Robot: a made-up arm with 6 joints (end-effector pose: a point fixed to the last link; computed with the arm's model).
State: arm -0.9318 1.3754 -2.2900 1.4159 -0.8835 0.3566
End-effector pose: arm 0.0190 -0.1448 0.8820 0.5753 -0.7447 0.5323
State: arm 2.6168 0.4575 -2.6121 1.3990 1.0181 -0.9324
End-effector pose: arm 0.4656 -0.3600 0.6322 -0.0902 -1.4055 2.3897
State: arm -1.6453 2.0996 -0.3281 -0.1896 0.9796 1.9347
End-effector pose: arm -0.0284 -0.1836 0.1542 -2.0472 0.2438 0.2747
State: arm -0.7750 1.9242 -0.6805 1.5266 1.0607 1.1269
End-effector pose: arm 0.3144 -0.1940 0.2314 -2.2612 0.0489 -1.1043
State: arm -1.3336 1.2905 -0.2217 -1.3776 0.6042 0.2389
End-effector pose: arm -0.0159 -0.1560 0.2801 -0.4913 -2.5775 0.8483
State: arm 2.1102 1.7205 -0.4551 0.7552 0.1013 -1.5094
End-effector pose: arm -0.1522 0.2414 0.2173 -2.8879 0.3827 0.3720
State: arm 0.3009 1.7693 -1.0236 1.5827 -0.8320 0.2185
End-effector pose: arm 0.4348 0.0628 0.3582 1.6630 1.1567 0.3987
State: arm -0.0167 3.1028 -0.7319 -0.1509 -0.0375 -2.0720
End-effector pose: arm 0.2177 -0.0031 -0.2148 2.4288 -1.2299 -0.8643
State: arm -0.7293 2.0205 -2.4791 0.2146 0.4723 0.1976
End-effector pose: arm 0.4287 -0.3710 0.6769 0.7238 1.3043 -0.2025
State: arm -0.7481 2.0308 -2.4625 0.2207 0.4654 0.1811
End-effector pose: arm 0.4279 -0.3846 0.6663 0.7395 1.3186 -0.2221
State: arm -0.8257 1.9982 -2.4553 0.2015 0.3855 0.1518
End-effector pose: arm 0.3836 -0.4054 0.6896 0.7245 1.2148 -0.3507
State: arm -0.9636 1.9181 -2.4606 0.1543 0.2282 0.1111
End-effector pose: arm 0.2914 -0.4138 0.7476 0.6569 0.9892 -0.5992
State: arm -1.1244 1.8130 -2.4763 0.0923 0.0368 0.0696
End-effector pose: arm 0.1836 -0.3827 0.8159 0.5305 0.7134 -0.8997
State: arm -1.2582 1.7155 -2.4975 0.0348 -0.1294 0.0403
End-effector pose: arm 0.1033 -0.3210 0.8683 0.3785 0.4737 -1.1506
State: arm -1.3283 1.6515 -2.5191 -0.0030 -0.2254 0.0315
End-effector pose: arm 0.0659 -0.2662 0.8963 0.2625 0.3268 -1.2821
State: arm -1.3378 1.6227 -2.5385 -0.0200 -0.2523 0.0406
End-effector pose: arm 0.0566 -0.2365 0.9079 0.2091 0.2673 -1.3042
